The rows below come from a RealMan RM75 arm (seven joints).
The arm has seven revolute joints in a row. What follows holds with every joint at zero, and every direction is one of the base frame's.
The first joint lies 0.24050 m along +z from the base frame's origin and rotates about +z.
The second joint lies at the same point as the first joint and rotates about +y.
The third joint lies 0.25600 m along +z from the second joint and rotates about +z.
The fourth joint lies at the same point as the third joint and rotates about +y.
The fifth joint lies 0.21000 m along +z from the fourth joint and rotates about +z.
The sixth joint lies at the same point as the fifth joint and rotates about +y.
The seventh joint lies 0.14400 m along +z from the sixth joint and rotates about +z.
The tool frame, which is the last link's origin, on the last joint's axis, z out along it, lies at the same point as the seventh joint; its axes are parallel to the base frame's.
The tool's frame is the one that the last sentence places.
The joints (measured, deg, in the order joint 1, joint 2, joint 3, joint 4, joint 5, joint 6, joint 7), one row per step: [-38.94, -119.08, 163.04, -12.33, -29.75, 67.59, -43.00]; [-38.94, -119.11, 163.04, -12.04, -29.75, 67.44, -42.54]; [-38.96, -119.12, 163.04, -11.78, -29.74, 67.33, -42.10]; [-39.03, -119.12, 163.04, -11.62, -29.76, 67.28, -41.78]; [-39.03, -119.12, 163.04, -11.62, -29.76, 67.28, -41.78]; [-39.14, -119.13, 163.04, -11.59, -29.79, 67.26, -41.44]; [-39.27, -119.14, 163.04, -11.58, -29.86, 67.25, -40.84]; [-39.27, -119.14, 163.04, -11.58, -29.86, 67.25, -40.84]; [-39.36, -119.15, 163.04, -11.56, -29.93, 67.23, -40.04]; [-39.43, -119.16, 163.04, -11.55, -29.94, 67.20, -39.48]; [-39.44, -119.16, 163.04, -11.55, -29.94, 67.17, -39.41]
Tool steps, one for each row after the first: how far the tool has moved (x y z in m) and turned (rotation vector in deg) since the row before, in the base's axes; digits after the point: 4 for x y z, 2 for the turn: [0.0007, -0.0002, -0.0013, -0.02, 0.13, -0.31]; [0.0008, -0.0001, -0.0010, -0.01, 0.14, -0.34]; [0.0009, 0.0003, -0.0006, 0.03, 0.09, -0.31]; [0.0000, 0.0000, 0.0000, 0.00, 0.00, 0.00]; [0.0008, 0.0006, -0.0001, 0.09, 0.18, -0.35]; [0.0009, 0.0008, 0.0000, 0.19, 0.33, -0.55]; [0.0000, 0.0000, 0.0000, 0.00, 0.00, 0.00]; [0.0006, 0.0005, 0.0000, 0.24, 0.46, -0.65]; [0.0004, 0.0004, -0.0001, 0.14, 0.35, -0.46]; [0.0000, 0.0001, 0.0000, 0.02, 0.07, -0.04]
